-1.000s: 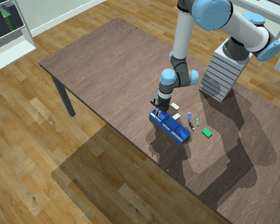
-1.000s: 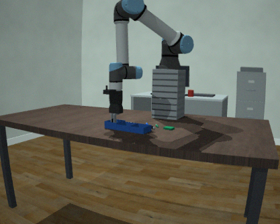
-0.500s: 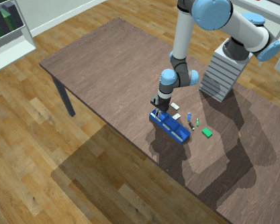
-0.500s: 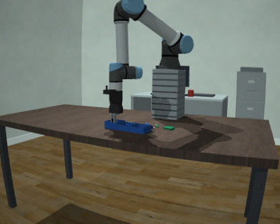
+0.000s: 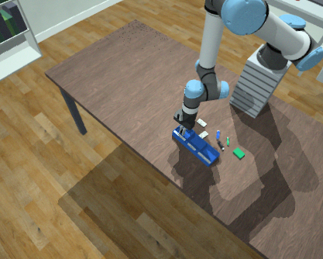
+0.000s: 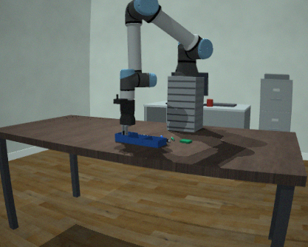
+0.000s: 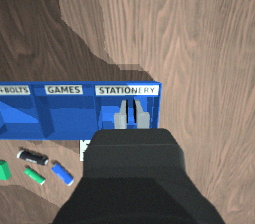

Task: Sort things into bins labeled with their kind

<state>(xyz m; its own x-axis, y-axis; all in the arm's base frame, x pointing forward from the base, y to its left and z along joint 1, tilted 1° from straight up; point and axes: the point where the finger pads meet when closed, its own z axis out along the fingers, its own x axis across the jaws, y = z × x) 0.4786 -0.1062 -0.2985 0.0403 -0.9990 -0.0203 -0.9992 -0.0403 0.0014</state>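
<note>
The blue three-part bin lies 10 mm behind my hand, 90 mm to the left of it and 20 mm below it. The rest, counted from my hand: blue cylinder 150 mm behind, 130 mm to the left, 30 mm below; black cylinder 110 mm behind, 180 mm to the left, 30 mm below; green cylinder 150 mm behind, 190 mm to the left, 30 mm below.
</note>
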